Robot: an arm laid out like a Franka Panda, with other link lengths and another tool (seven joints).
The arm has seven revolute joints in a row. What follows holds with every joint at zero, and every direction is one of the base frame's.
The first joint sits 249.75 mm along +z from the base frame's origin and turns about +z.
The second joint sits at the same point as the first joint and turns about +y.
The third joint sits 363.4 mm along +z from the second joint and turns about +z.
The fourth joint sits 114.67 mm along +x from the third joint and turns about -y.
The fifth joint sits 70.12 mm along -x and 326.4 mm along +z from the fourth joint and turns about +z.
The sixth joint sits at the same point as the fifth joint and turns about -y.
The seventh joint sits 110 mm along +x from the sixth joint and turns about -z.
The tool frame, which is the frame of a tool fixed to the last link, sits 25 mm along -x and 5 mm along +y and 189.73 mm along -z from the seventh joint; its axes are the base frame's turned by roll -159.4, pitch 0 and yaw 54 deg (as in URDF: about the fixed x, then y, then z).
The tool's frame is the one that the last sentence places.
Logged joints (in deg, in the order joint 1, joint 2, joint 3, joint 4, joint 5, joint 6, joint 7), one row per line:
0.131 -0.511 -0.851 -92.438 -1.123 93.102 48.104
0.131 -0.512 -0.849 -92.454 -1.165 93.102 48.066
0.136 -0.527 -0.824 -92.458 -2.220 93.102 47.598
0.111 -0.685 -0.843 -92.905 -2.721 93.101 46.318
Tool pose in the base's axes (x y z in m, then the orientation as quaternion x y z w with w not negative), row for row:
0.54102 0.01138 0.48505 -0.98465 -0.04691 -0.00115 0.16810
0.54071 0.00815 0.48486 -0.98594 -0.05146 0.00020 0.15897
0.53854 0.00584 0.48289 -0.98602 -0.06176 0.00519 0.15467
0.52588 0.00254 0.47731 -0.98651 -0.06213 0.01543 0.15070
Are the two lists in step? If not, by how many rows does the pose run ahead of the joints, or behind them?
The pose runs 1 row ahead of the joints: the pose in row i belongs to the joints in row i + 1.
